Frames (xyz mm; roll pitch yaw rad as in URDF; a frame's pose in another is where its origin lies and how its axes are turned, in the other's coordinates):
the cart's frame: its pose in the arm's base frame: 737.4 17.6 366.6 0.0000 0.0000 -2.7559
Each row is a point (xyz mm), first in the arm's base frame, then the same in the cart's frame.
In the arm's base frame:
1: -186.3 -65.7 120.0
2: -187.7 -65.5 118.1
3: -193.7 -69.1 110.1
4: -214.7 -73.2 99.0
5: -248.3 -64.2 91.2
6: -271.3 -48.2 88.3
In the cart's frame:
1: 887.2 -270.3 -246.6
2: 888.4 -271.0 -248.5
3: 895.3 -269.9 -256.5
4: 916.3 -274.1 -267.6
5: 944.1 -295.0 -275.4
6: 959.4 -318.5 -278.3

